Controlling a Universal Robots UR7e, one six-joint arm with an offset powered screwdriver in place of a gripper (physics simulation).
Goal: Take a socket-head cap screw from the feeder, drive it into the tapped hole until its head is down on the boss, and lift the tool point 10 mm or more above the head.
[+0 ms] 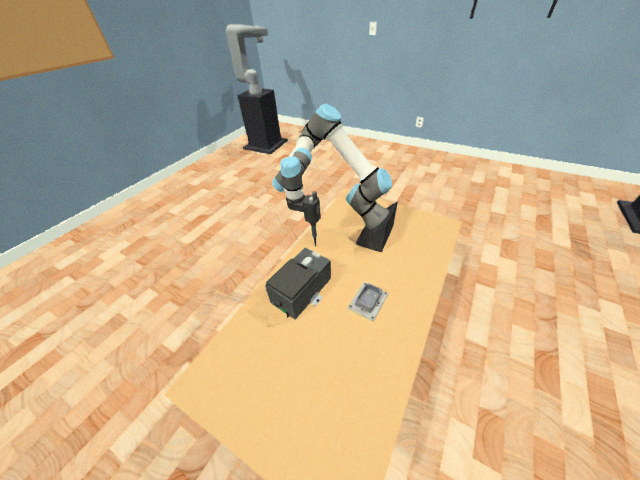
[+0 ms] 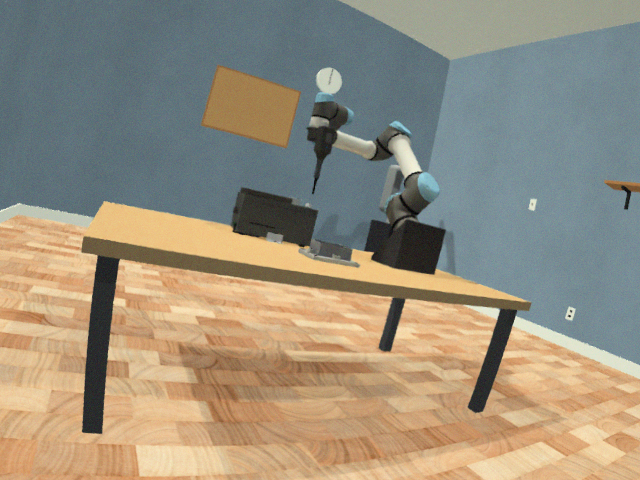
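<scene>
My screwdriver (image 1: 313, 219) (image 2: 320, 155) points down, nearly upright, with its tip (image 1: 315, 243) (image 2: 313, 191) a little above the feeder's end nearest the robot base. The tip touches nothing. Whether it carries a screw is too small to tell. The feeder (image 1: 298, 283) (image 2: 275, 215) is a black box on the table, with pale parts on its top at that end. Single screws in it cannot be made out. The grey part with the boss (image 1: 368, 298) (image 2: 330, 249) sits on a light plate (image 1: 373, 315) (image 2: 354, 264) beside the feeder. The tapped hole is too small to make out.
The robot stands on a black wedge-shaped base (image 1: 378, 230) (image 2: 413, 246) on the table (image 1: 310, 392) (image 2: 170, 235). A small light bracket (image 1: 316, 299) (image 2: 274, 237) is at the feeder's side facing the plate. A second grey arm (image 1: 237, 54) stands on a black pedestal (image 1: 260, 118) by the wall.
</scene>
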